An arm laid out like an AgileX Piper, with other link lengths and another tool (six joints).
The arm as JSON. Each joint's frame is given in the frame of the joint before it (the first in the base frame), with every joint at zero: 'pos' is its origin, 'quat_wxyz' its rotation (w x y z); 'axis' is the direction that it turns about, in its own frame. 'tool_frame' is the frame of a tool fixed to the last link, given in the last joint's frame.
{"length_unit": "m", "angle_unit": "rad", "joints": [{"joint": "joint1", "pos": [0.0, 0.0, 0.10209], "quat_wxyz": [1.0, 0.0, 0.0, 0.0], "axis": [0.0, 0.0, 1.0]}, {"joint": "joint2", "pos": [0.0, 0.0, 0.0], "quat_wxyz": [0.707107, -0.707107, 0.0, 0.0], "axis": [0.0, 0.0, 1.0]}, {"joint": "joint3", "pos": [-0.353, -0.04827, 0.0], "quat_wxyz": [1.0, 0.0, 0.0, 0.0], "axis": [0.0, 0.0, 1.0]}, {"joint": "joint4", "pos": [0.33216, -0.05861, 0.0], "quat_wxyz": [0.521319, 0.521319, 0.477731, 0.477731], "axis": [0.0, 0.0, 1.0]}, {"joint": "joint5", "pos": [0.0, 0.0, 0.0], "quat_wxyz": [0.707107, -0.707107, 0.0, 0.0], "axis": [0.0, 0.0, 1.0]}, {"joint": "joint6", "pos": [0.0, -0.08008, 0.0], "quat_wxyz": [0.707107, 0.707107, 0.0, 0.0], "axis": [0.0, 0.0, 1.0]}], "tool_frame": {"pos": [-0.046, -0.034, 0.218], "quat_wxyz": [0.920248, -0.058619, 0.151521, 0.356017]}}
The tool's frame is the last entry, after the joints.
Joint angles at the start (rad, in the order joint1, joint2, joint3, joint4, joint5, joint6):
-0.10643, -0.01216, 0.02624, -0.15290, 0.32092, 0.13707
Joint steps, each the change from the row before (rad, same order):
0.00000, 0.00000, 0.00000, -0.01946, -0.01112, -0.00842
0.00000, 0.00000, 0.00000, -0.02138, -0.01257, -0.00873
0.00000, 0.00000, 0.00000, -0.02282, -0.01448, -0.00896
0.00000, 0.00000, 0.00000, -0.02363, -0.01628, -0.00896
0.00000, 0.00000, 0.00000, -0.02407, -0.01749, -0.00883
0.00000, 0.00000, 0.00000, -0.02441, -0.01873, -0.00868
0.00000, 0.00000, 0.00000, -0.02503, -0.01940, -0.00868
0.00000, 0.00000, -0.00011, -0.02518, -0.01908, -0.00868
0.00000, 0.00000, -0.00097, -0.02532, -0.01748, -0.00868
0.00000, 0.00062, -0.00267, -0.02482, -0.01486, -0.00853
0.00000, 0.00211, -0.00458, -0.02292, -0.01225, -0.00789
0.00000, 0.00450, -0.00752, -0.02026, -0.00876, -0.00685
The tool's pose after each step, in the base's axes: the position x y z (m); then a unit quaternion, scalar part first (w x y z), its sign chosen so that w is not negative. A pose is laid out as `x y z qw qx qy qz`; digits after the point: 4 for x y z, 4 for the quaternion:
0.2716 -0.0772 0.1777 0.4748 0.2928 0.8022 0.2129
0.2720 -0.0770 0.1827 0.4825 0.2834 0.8037 0.2023
0.2724 -0.0766 0.1883 0.4909 0.2731 0.8049 0.1913
0.2728 -0.0758 0.1944 0.4998 0.2621 0.8057 0.1800
0.2731 -0.0746 0.2009 0.5090 0.2506 0.8060 0.1688
0.2734 -0.0731 0.2076 0.5185 0.2386 0.8059 0.1576
0.2737 -0.0712 0.2144 0.5280 0.2261 0.8054 0.1462
0.2738 -0.0690 0.2212 0.5372 0.2135 0.8048 0.1347
0.2738 -0.0667 0.2278 0.5458 0.2009 0.8041 0.1230
0.2736 -0.0644 0.2346 0.5537 0.1889 0.8034 0.1112
0.2734 -0.0622 0.2412 0.5604 0.1779 0.8026 0.1001
0.2733 -0.0604 0.2478 0.5659 0.1687 0.8020 0.0901

